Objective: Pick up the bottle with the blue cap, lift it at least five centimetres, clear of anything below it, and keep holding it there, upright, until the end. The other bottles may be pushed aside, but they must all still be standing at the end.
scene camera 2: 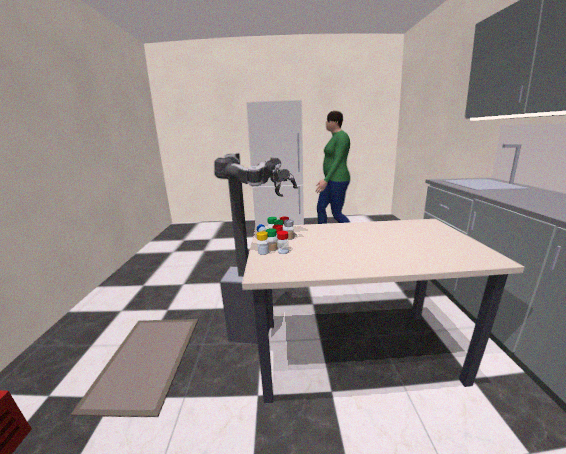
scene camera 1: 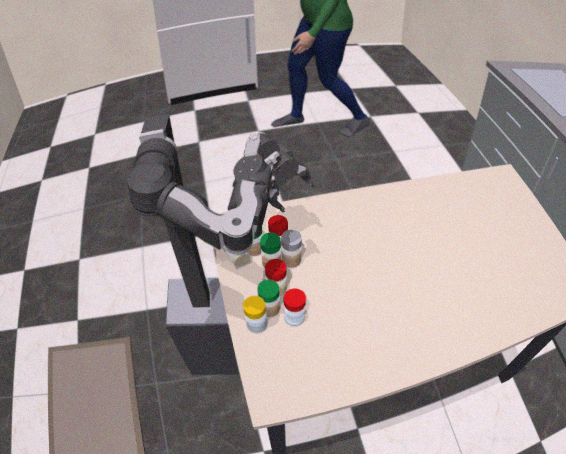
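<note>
The bottle with the blue cap [scene camera 1: 239, 258] [scene camera 2: 261, 228] lies tipped on its side near the table's left edge. In scene camera 1 the arm hides its cap and part of its body; in scene camera 2 the blue cap shows behind the yellow-capped bottle [scene camera 1: 255, 314] [scene camera 2: 263, 243]. My gripper [scene camera 1: 297, 197] [scene camera 2: 289, 191] is open and empty, fingers pointing down, high above the table's back left part, behind and to the right of the bottles. Upright close by are a grey-capped bottle [scene camera 1: 291, 248] [scene camera 2: 289, 228], a red-capped one [scene camera 1: 294, 306] [scene camera 2: 283, 243] and several other red-capped and green-capped bottles.
The arm's elbow [scene camera 1: 236, 230] hangs over the left rear of the bottle group on the table [scene camera 1: 400, 280] [scene camera 2: 390, 250]. A person in green [scene camera 1: 327, 50] [scene camera 2: 337, 160] stands behind the table, near a fridge [scene camera 1: 207, 55] [scene camera 2: 274, 145]. A counter [scene camera 2: 500, 200] is at the right.
</note>
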